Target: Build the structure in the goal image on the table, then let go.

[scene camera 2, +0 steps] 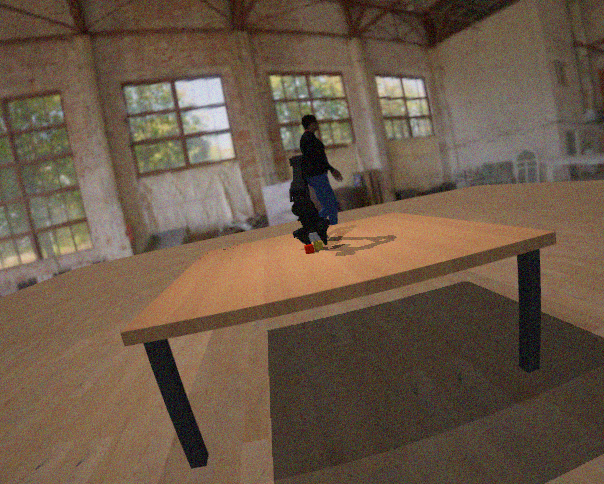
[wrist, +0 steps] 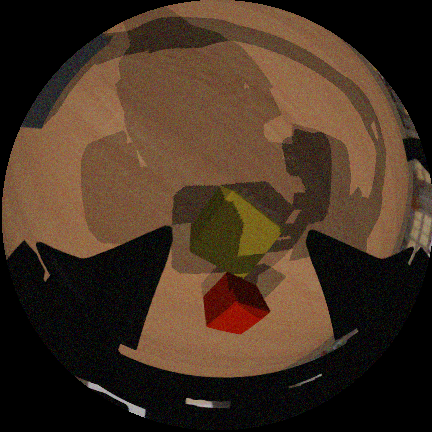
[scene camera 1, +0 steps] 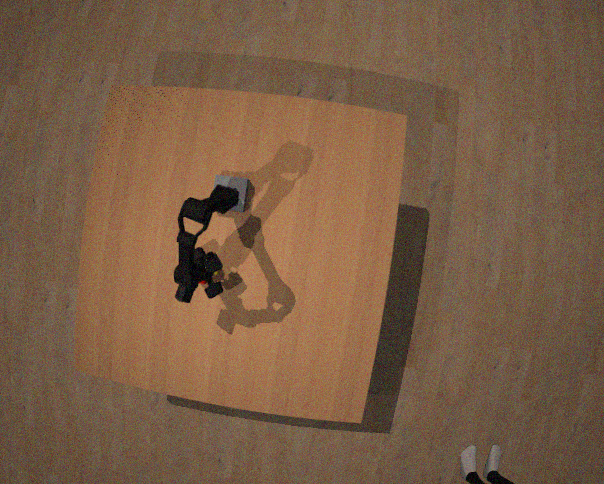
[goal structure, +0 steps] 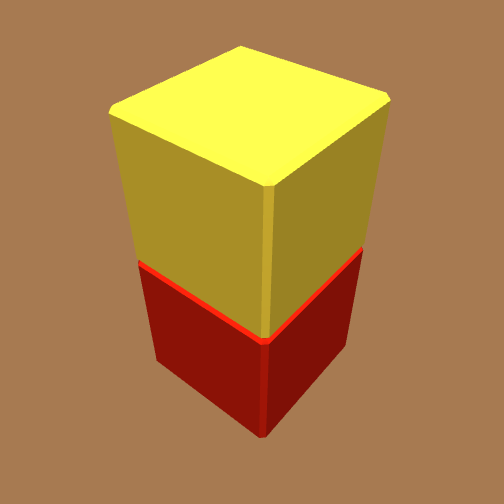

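Where they show: gripper, fingertip midpoint: (scene camera 2: 318, 246) (wrist: 243, 235) (scene camera 1: 214, 272); arm's base, origin of the base link: (scene camera 2: 312, 231) (scene camera 1: 228, 197).
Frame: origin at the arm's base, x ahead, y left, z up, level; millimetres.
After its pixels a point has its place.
A yellow block (scene camera 1: 217, 273) @[z -11, x 282, y -62 mm] (scene camera 2: 318, 245) @[z -25, x 285, y -80 mm] (wrist: 260, 230) @[z -10, x 276, y -67 mm] rests on the wooden table (scene camera 1: 312, 363) @[z -43, x 665, y 280 mm] (scene camera 2: 262, 282) @[z -43, x 573, y -388 mm]. A smaller-looking red block (scene camera 1: 203, 282) @[z -10, x 315, y -120 mm] (scene camera 2: 309, 248) @[z -22, x 319, y -133 mm] (wrist: 237, 317) @[z -10, x 299, y -125 mm] is close beside it, below it in the wrist view; whether they touch is unclear. Both are partly in shadow. My gripper (scene camera 1: 215, 276) @[z -32, x 281, y -78 mm] (scene camera 2: 312, 238) @[z -32, x 281, y -78 mm] (wrist: 243, 235) @[z -32, x 281, y -78 mm] is open and low over the blocks, holding nothing. In the wrist view its fingertips stand apart to the left and right of the yellow block, and the red block lies between the fingers lower down. In scene camera 1 the arm hides much of both blocks.
The grey arm base (scene camera 1: 224, 180) @[z 2, x -67, y -15 mm] (wrist: 65, 82) stands on the table behind the gripper. Arm shadows cross the table around the blocks. A person in a black top (scene camera 2: 315, 153) stands beyond the table. White shoes (scene camera 1: 468, 459) show on the floor off its lower right corner.
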